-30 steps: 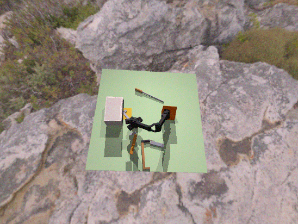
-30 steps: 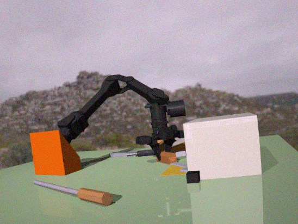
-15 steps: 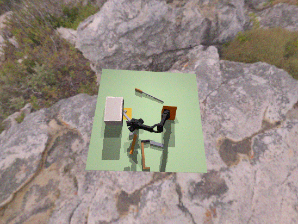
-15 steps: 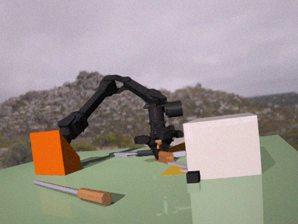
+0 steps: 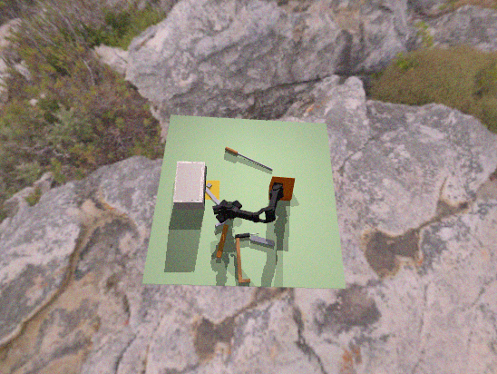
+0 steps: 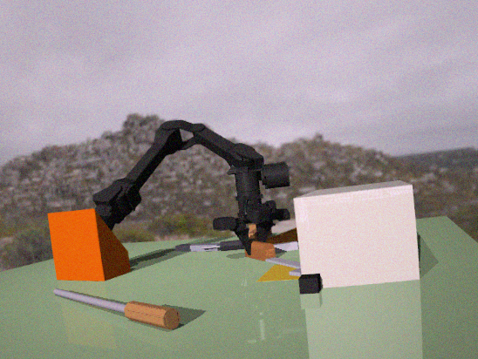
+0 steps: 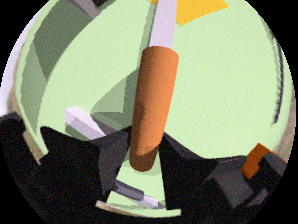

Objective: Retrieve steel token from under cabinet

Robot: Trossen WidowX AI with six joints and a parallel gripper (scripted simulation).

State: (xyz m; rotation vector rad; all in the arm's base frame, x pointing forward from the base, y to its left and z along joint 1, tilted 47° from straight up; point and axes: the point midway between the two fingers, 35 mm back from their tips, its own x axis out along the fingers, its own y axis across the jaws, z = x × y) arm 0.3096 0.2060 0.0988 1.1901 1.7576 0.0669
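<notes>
Right now the orange bar is 20 mm ahead of my gripper tip, 180 mm to the left of it and 10 mm above it. From my gripper tip the other things lie so: grey token: 180 mm ahead, 210 mm to the right; then grey bar: 250 mm behind, 150 mm to the left.
</notes>
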